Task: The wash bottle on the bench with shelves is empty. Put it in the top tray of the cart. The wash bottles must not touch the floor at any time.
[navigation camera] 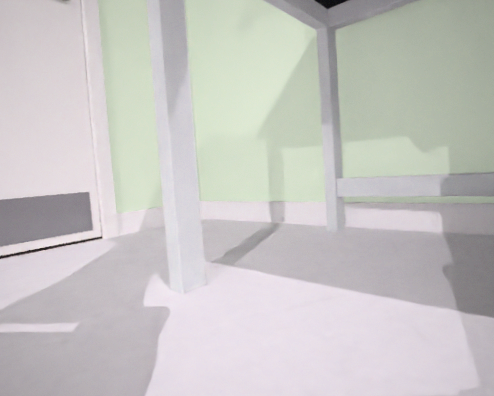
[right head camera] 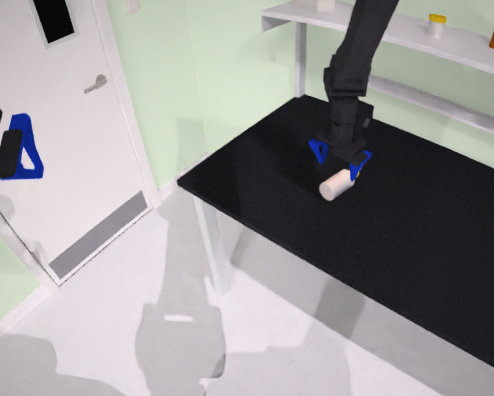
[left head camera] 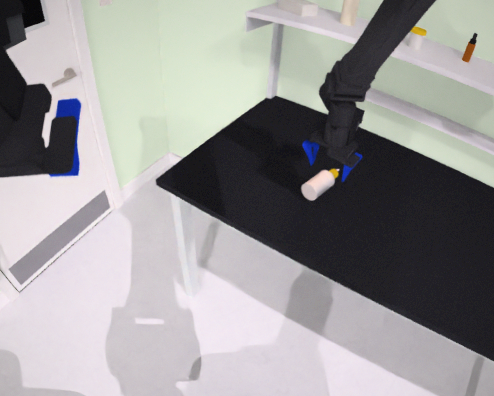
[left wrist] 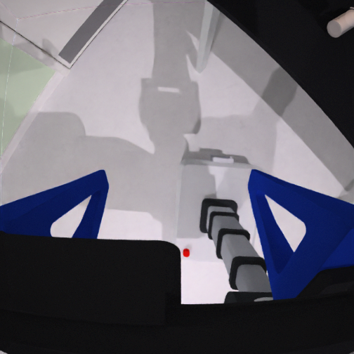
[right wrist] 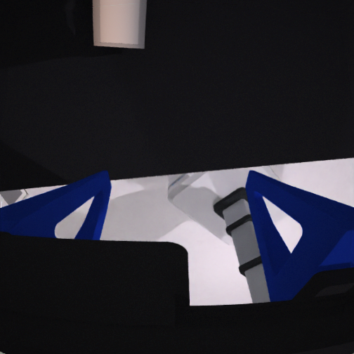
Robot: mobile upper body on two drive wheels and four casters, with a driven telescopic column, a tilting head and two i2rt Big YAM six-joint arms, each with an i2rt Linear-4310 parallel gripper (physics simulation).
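Frame: origin at the left arm's base, x ahead, y left, z up, level; millimetres.
Seen in the pictures: left gripper, fingertip midpoint: (right head camera: 9,176) (left head camera: 33,172); right gripper, fingertip midpoint: (right head camera: 337,171) (left head camera: 327,172).
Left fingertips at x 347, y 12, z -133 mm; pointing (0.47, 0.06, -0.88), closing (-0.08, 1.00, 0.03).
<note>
Pixels of each thing's middle, then the offset from my left fingertips to it. "spot": a spot on its surface instead. Level surfaces: height alone.
- white wash bottle, body centre: (right head camera: 342,179) (left head camera: 322,180) 537 mm right, 545 mm ahead, 507 mm down
- black bench top, its level: 531 mm down
- yellow-lidded jar, body centre: (right head camera: 435,26) (left head camera: 416,38) 803 mm right, 691 mm ahead, 44 mm down
- amber dropper bottle, body centre: (left head camera: 470,47) 977 mm right, 639 mm ahead, 28 mm down
- beige bottle, surface spot: (left head camera: 349,12) spot: 625 mm right, 840 mm ahead, 29 mm down
- box, body centre: (left head camera: 297,6) 481 mm right, 971 mm ahead, 54 mm down
The white wash bottle (left head camera: 317,186) (right head camera: 336,185) (left wrist: 342,23) (right wrist: 119,22) with a yellow cap lies on its side on the black bench top (left head camera: 240,210) (right head camera: 265,210) (left wrist: 310,65) (right wrist: 225,100). My right gripper (left head camera: 328,172) (right head camera: 337,171) (right wrist: 178,178) is open and empty, above the bench at the bottle's cap end; its height over the bottle is hard to tell. In the right head camera view one finger partly hides the cap. My left gripper (left wrist: 177,177) is open and empty, away from the bench at the picture's left. The cart does not show.
A wall shelf (left head camera: 310,25) (right head camera: 340,17) above the bench holds a yellow-lidded jar (left head camera: 416,40) (right head camera: 436,27), an amber dropper bottle (left head camera: 469,49), a beige bottle (left head camera: 349,12) and a box (left head camera: 298,7). A bench leg (left head camera: 185,245) (right head camera: 212,245) (navigation camera: 182,175) stands near the door (left head camera: 55,200) (right head camera: 75,150).
</note>
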